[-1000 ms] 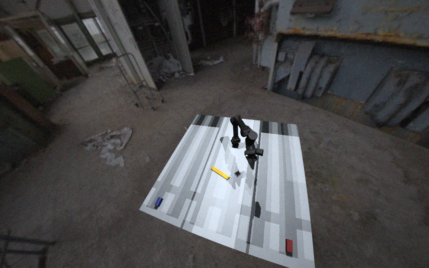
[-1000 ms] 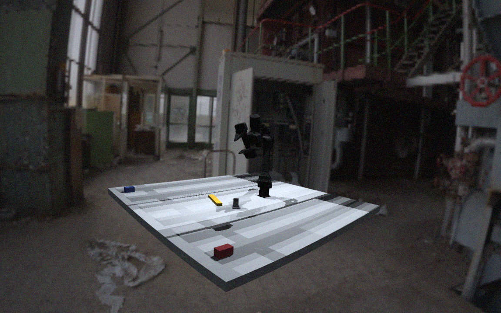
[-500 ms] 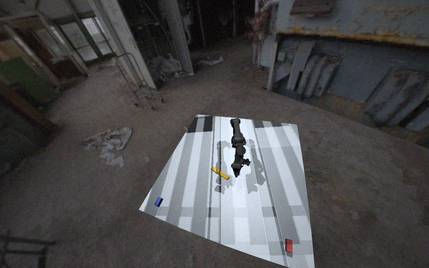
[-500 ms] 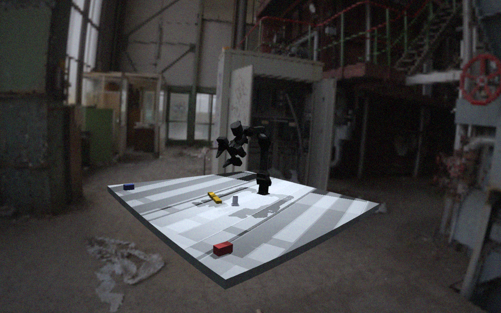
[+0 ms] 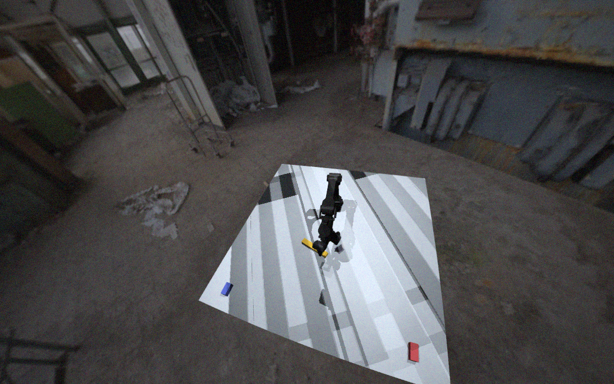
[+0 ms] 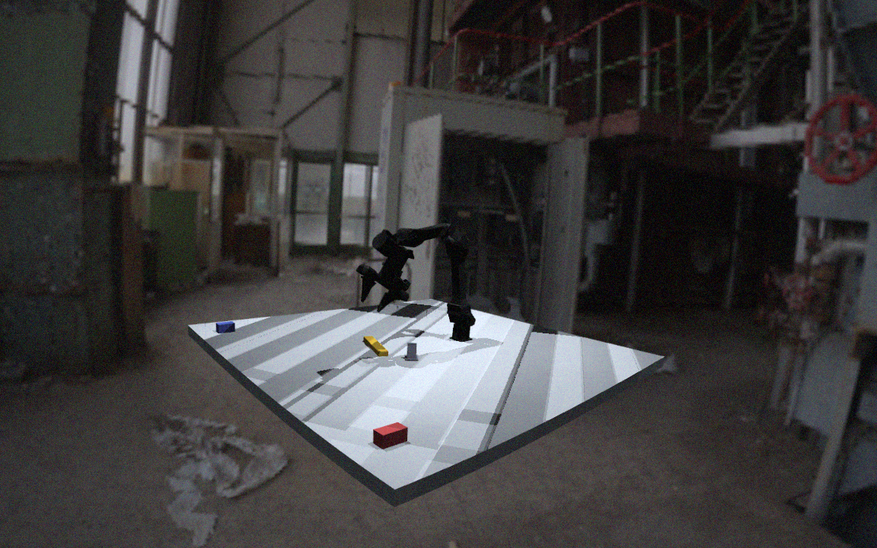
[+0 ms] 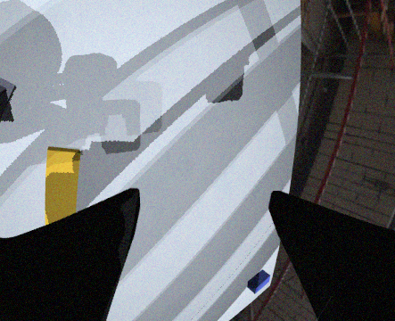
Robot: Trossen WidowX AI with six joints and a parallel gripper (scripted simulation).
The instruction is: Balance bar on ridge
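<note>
Right now my gripper tip is 9 cm past the yellow bar, 9 cm to the left of it and 16 cm above it. Also, from my gripper tip: blue block: 30 cm ahead, 51 cm to the right, 15 cm below; then red block: 30 cm ahead, 49 cm to the left, 15 cm below.
</note>
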